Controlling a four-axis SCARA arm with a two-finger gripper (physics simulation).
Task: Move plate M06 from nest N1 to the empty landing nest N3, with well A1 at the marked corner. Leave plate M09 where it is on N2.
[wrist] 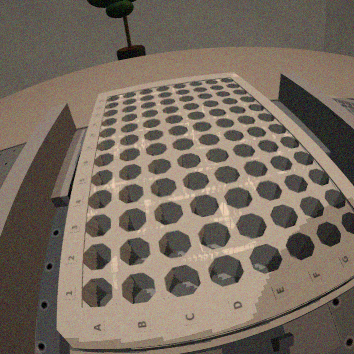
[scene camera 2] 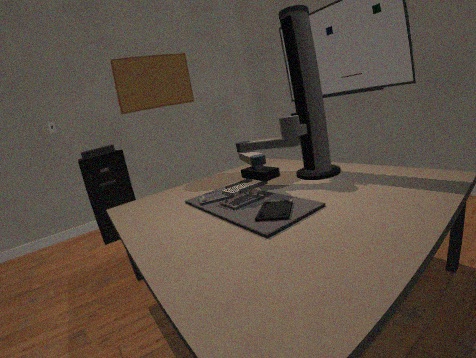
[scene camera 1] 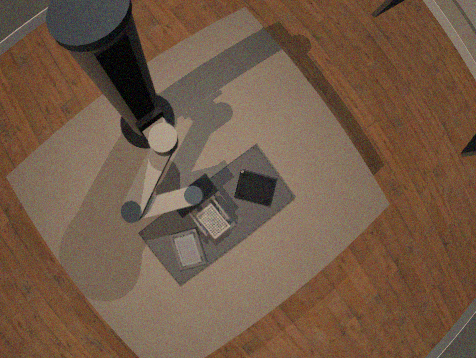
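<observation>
A white 96-well plate (scene camera 1: 214,223) (scene camera 2: 239,188) (wrist: 192,185), its M06 or M09 label not readable, is level between the two fingers of my gripper (scene camera 1: 212,218) (scene camera 2: 243,187) (wrist: 179,99). The finger pads lie along its two long sides, so the gripper is shut on it. Well A1 is at the lower left in the wrist view. The plate hangs a little above the middle nest (scene camera 2: 243,200), which it partly hides. A pale plate-like thing (scene camera 1: 188,250) (scene camera 2: 212,198) sits on one side of that nest. A black one (scene camera 1: 256,188) (scene camera 2: 275,210) sits on the other.
The nests stand on a dark board (scene camera 1: 282,197) (scene camera 2: 310,204) on the beige table (scene camera 1: 320,210) (scene camera 2: 310,265). The arm's column (scene camera 1: 115,75) (scene camera 2: 312,100) rises behind the board. In the wrist view, a potted plant (wrist: 131,51) shows beyond the table edge.
</observation>
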